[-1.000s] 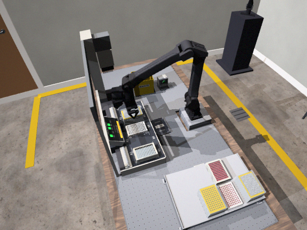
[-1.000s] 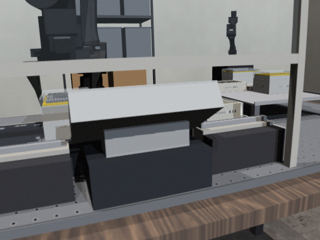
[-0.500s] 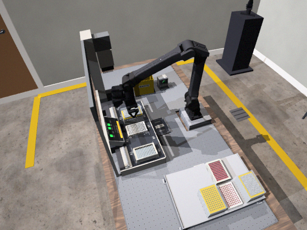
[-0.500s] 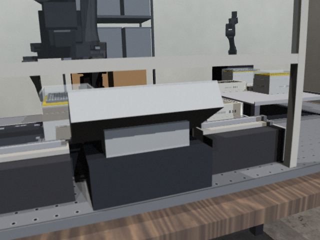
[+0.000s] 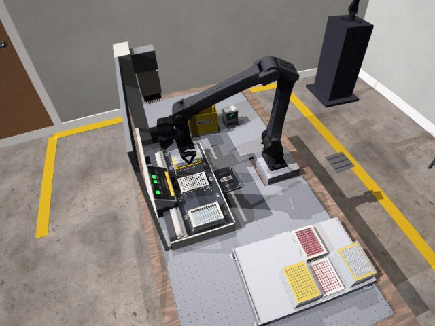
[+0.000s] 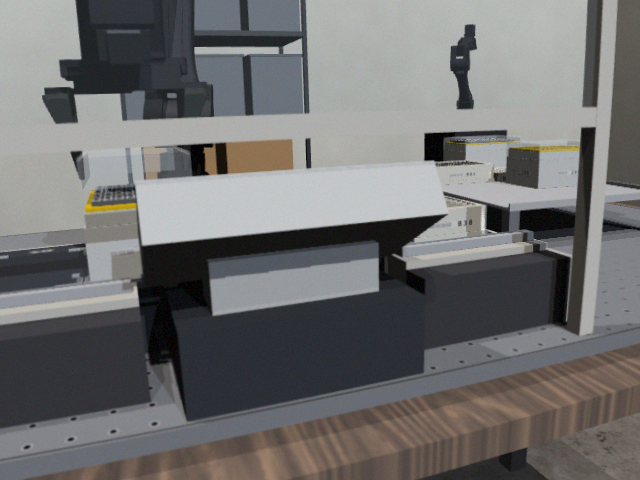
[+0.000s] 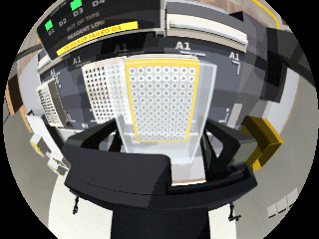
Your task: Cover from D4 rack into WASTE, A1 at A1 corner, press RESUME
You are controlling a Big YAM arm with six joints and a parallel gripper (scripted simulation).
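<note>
Right now the white well plate is 10 cm to the left of my hand and 8 cm below it. From my hand the other things lie so: clear cover (1 cm above); then tall handler column (30 cm to the right, 18 cm ahead, 13 cm above); then reservoir (29 cm to the left, 8 cm below, 1 cm behind).
</note>
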